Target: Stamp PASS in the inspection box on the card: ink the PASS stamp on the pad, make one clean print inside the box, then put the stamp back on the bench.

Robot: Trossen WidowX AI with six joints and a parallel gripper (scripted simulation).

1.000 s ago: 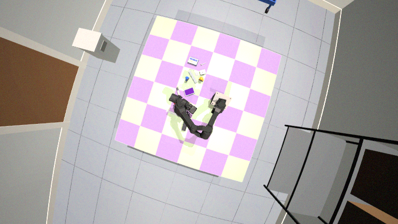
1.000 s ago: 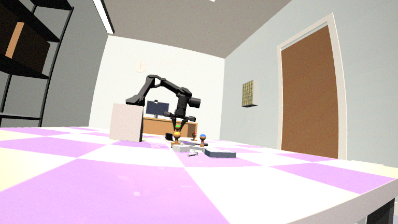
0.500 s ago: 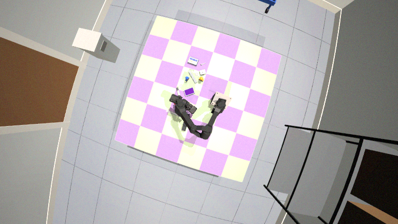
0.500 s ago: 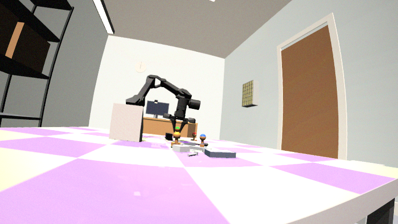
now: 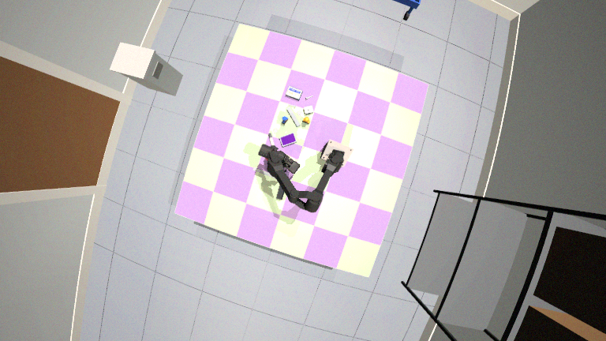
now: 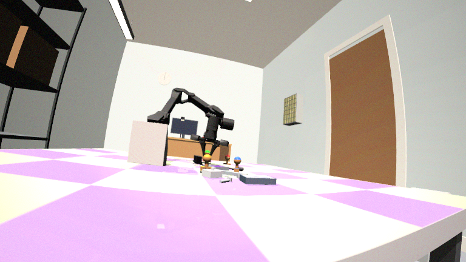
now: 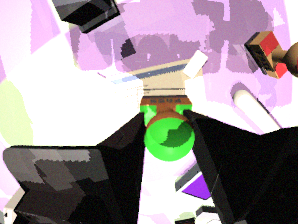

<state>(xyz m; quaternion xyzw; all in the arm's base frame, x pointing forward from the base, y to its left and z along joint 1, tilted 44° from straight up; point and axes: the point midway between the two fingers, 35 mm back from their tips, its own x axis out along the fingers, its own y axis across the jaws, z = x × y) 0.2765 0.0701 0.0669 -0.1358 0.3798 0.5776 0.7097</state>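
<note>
Now: the white card 1 cm behind my gripper tip and 4 cm below it. Round my gripper tip: red-knobbed stamp: 11 cm ahead, 2 cm below; then green-knobbed stamp: 1 cm below; then purple ink pad: 2 cm ahead, 13 cm to the right, 4 cm below.
</note>
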